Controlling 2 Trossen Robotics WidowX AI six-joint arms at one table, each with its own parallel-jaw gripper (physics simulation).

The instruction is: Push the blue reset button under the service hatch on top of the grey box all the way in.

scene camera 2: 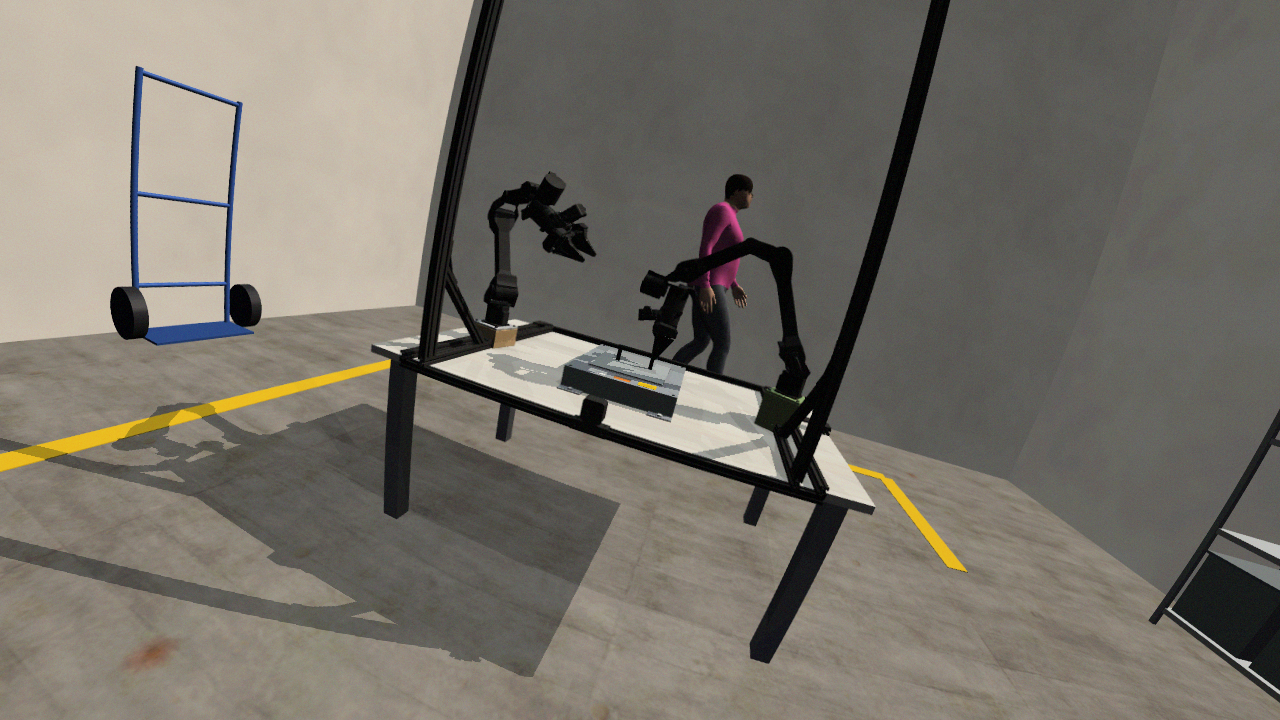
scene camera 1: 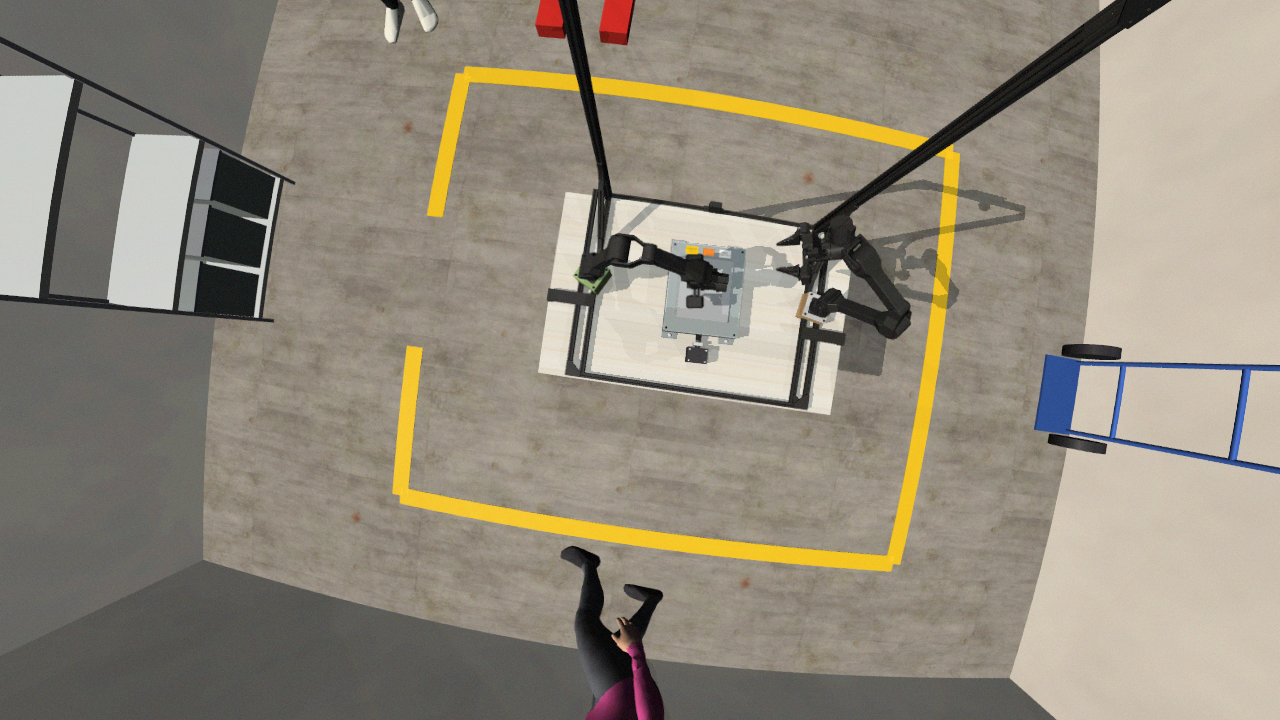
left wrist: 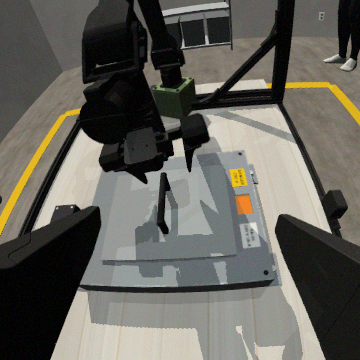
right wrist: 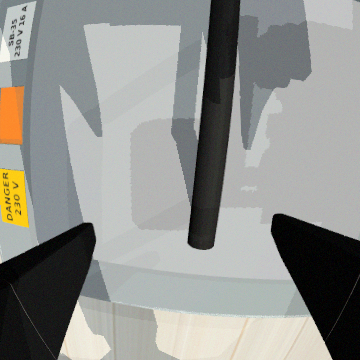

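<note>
The grey box (scene camera 1: 737, 284) (scene camera 2: 617, 391) (left wrist: 175, 279) lies on the table. Its hatch (left wrist: 210, 245) (right wrist: 150, 65) lies shut on top, with a black bar handle (left wrist: 162, 205) (right wrist: 215, 125). The blue button does not show. My right gripper (scene camera 1: 718, 282) (left wrist: 167, 176) (right wrist: 184, 228) is open and empty, low over the hatch; in the right wrist view its fingers stand on either side of the handle's near end. My left gripper (scene camera 1: 780, 256) (scene camera 2: 587, 256) (left wrist: 190, 220) is open and empty, raised beside the box on the left arm's side.
A black block (scene camera 1: 696, 354) (left wrist: 65, 207) stands beside the box. The box top carries a yellow label (left wrist: 239, 177) (right wrist: 13, 197), an orange patch (left wrist: 244, 204) (right wrist: 11, 115) and a white label (left wrist: 250, 235) (right wrist: 19, 31). Dark frame rails (scene camera 1: 680, 391) (scene camera 2: 501, 400) run along the table edges.
</note>
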